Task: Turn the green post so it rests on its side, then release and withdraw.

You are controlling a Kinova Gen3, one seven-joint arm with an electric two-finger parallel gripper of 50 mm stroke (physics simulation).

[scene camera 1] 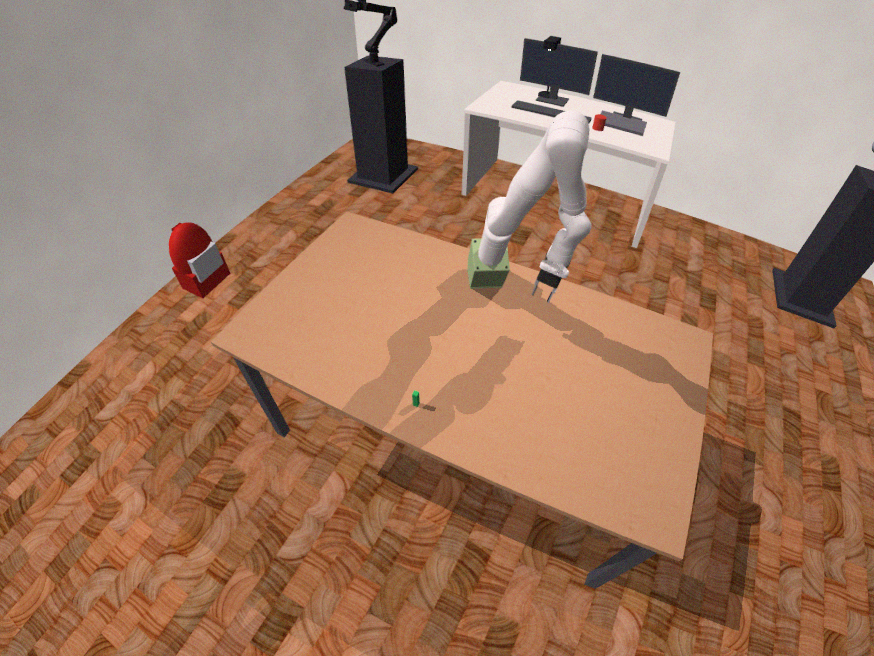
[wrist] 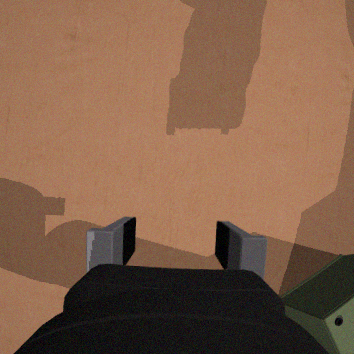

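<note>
The green post (scene camera 1: pixel 415 398) is small and stands upright on the table (scene camera 1: pixel 303 303), near the table's front edge in the scene view. It does not show in the wrist view. My gripper (scene camera 1: pixel 542 297) (wrist: pixel 175 236) is open and empty. It points downward and hangs above the back part of the table, beside the arm's base and far from the post.
The arm's green base block (scene camera 1: pixel 488 273) (wrist: pixel 345 320) is mounted at the table's back edge. Behind stand a white desk (scene camera 1: pixel 487 105) with two monitors and a red cup (scene camera 1: pixel 599 122), and a dark pedestal (scene camera 1: pixel 378 123). A red backpack (scene camera 1: pixel 197 261) is at the left.
</note>
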